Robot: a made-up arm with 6 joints.
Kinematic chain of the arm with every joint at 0, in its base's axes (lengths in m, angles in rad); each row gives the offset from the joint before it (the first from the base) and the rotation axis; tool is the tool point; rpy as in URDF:
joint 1: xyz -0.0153 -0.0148 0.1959 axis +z
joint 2: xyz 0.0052 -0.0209 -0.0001 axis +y
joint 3: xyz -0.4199 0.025 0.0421 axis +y
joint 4: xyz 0.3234 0.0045 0.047 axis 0.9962 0 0.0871
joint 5: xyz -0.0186 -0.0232 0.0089 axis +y
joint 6: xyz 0.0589 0.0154 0.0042 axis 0.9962 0 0.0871
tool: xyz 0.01 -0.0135 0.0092 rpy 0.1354 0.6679 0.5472
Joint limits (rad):
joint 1: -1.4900..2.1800
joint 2: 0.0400..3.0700
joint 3: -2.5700..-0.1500
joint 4: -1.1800..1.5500
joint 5: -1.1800..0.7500
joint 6: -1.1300..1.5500
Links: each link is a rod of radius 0.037 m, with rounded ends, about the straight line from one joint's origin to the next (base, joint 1, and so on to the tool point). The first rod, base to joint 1, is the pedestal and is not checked.
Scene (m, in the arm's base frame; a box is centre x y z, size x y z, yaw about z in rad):
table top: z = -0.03
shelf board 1: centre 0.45 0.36 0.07 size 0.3 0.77 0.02 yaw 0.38
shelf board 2: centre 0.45 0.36 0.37 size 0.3 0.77 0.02 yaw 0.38
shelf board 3: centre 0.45 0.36 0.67 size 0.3 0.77 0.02 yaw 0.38
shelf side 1: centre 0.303 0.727 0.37 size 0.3 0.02 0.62 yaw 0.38
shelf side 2: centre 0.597 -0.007 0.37 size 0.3 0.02 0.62 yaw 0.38
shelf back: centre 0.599 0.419 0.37 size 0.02 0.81 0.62 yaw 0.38
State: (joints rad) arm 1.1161 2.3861 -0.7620 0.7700 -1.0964 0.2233
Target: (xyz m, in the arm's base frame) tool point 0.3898 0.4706 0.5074
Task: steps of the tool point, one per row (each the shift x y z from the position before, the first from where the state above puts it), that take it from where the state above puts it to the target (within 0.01 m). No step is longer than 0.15 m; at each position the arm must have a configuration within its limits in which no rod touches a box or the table.
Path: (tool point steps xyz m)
1: -0.0045 0.0545 0.1146
2: -0.0224 0.0203 0.1340
3: -0.0362 -0.0233 0.1403
4: 0.0706 0.0501 0.0101
5: 0.0802 0.0322 -0.0002
6: 0.0849 0.0118 -0.0099

